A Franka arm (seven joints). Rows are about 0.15 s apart.
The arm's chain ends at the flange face. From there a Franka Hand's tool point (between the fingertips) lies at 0.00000 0.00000 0.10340 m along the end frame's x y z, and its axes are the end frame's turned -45 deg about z.
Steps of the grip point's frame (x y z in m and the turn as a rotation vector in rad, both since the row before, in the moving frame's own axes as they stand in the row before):
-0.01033 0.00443 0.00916 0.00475 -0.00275 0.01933
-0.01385 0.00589 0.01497 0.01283 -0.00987 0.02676
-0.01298 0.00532 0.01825 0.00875 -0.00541 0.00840
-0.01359 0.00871 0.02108 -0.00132 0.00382 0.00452
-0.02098 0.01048 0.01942 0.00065 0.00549 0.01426
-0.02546 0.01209 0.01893 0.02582 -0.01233 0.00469
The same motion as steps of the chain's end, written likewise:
-0.00363 0.01059 0.00916 0.00141 -0.00530 0.01933
-0.00397 0.01420 0.01498 0.00209 -0.01605 0.02676
-0.00438 0.01319 0.01826 0.00236 -0.01001 0.00840
-0.00383 0.01595 0.02108 0.00177 0.00363 0.00452
-0.00778 0.02269 0.01942 0.00434 0.00342 0.01426
-0.00667 0.02754 0.01897 0.00954 -0.02698 0.00469

